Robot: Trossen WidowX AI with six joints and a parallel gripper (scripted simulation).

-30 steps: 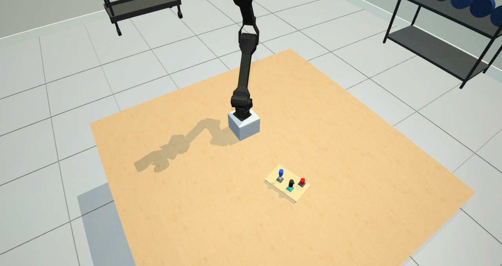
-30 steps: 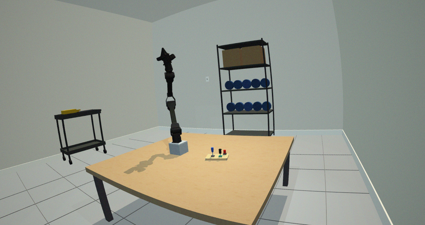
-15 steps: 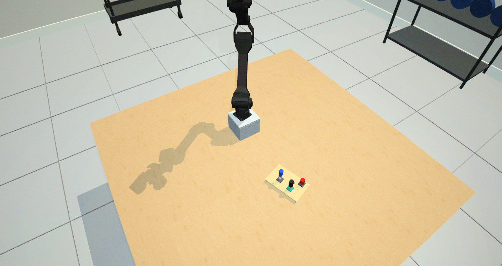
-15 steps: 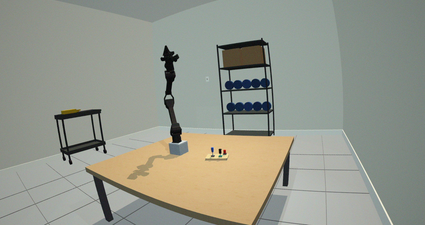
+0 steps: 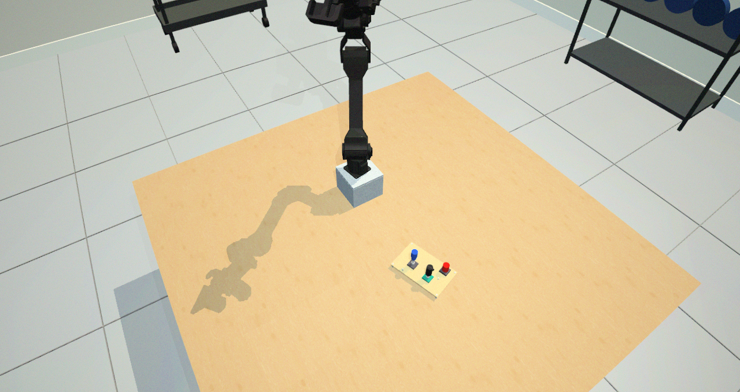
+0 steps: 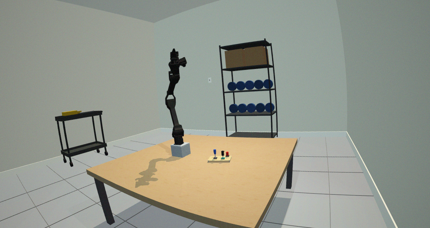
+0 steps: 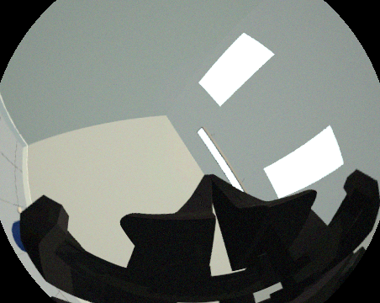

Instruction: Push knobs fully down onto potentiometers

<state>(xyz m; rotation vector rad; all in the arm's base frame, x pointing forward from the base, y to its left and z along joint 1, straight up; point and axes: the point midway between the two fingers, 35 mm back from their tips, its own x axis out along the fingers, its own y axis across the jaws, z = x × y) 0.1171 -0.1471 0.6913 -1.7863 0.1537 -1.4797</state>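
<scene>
Now: gripper tip 21 cm short of the blue knob, 8 cm to the right of it and 74 cm above it.
</scene>
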